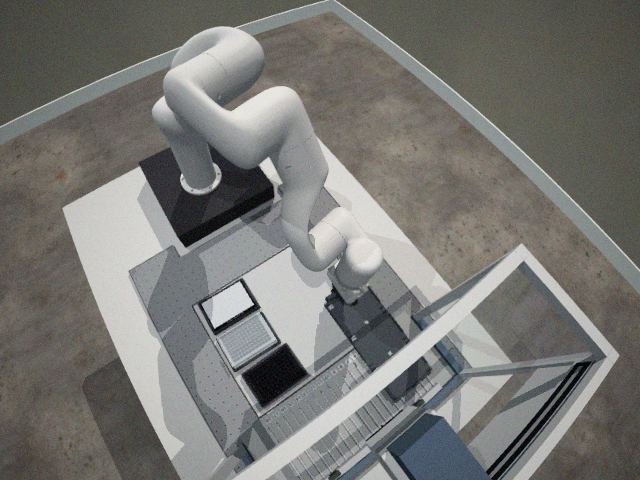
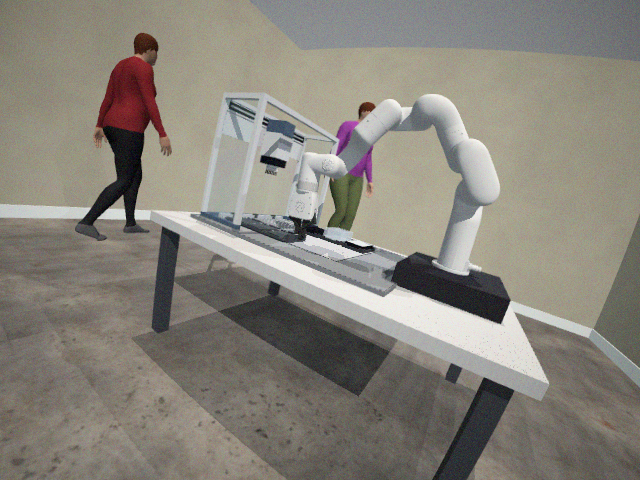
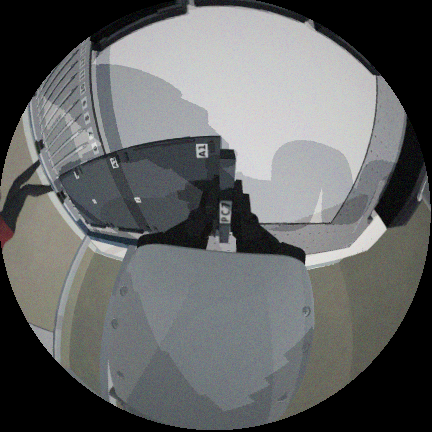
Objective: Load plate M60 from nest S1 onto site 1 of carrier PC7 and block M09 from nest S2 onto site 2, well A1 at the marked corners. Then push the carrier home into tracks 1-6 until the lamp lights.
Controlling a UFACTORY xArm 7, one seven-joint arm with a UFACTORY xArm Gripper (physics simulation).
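Places are measured from the arm's base along level axes (x ahead, y left, z up), in millimetres.
Pixels of known places: gripper, fingertip midpoint: (image 1: 337,292) (image 2: 299,237) (image 3: 226,190); arm's base, link origin: (image 1: 201,178) (image 2: 449,268).
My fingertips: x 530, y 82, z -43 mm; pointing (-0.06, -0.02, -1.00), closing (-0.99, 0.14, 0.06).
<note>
For each thing: its top centre in the pictures, then the offset to it from my fingertips. "spot": a spot on its surface instead. Level surfaces: height alone.
- Carrier PC7, top centre: (image 3: 106,209) (image 1: 378,335) (image 2: 265,222) dx +159, dy -4, dz +13 mm
- white-topped plate, top centre: (image 1: 227,304) (image 2: 359,243) dx -169, dy -248, dz +9 mm
- pale welled plate, top centre: (image 1: 245,338) (image 2: 339,229) dx -59, dy -266, dz +37 mm
- grooved track deck, surface height: dz -17 mm
- blue-topped head, surface spot: (image 1: 439,449) spot: dx +278, dy -170, dz +443 mm
Carrier PC7 (image 1: 379,345) (image 2: 268,229) (image 3: 160,175) is a long dark grey tray lying flat, its far end over the tracks. An A1 mark shows at the corner of its near site, and no plate stands on the part of it that shows. My gripper (image 1: 353,301) (image 2: 300,236) (image 3: 226,190) points down at the carrier's near end and is shut on its upright end tab, marked PC7. A white-topped plate (image 1: 227,304) (image 2: 360,242), a pale welled plate (image 1: 247,339) (image 2: 338,234) and a black one (image 1: 275,374) lie in a row of nests. Their labels are unreadable. The lamp cannot be made out.
The grooved track deck (image 1: 299,408) (image 3: 65,107) lies beneath the white-framed enclosure (image 1: 465,316) (image 2: 250,155). A blue-topped head (image 1: 439,449) (image 2: 281,127) hangs inside the enclosure. The black robot base (image 2: 449,289) stands at the table's other end. Two people (image 2: 129,98) (image 2: 346,136) are beyond the table.
</note>
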